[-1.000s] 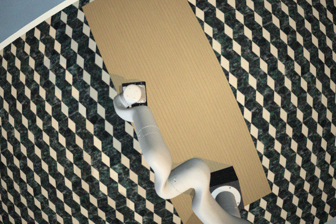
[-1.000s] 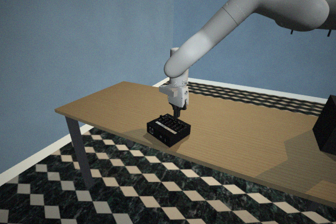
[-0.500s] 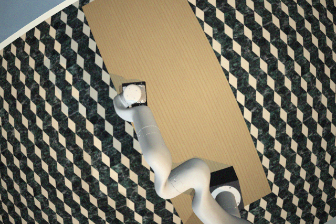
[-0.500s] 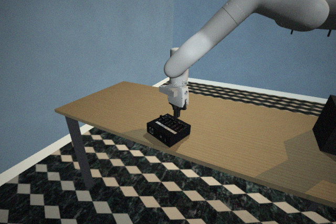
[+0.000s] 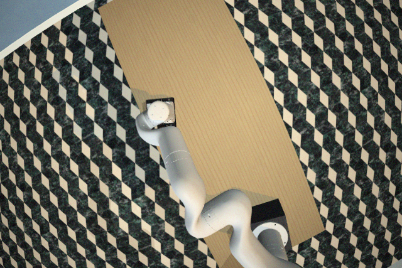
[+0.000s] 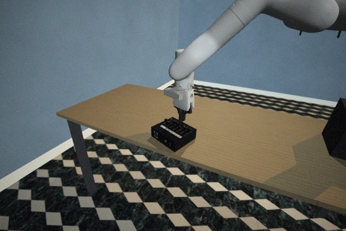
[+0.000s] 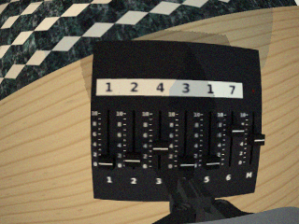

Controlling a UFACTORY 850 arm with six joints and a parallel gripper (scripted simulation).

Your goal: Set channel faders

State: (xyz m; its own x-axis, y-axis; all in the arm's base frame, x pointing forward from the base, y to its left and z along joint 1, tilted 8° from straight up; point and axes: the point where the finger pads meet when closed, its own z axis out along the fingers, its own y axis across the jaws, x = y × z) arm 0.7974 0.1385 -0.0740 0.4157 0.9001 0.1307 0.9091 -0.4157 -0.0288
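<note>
My gripper is now 8 cm short of the master fader, 3 cm above it and 1 cm to the right of it.
</note>
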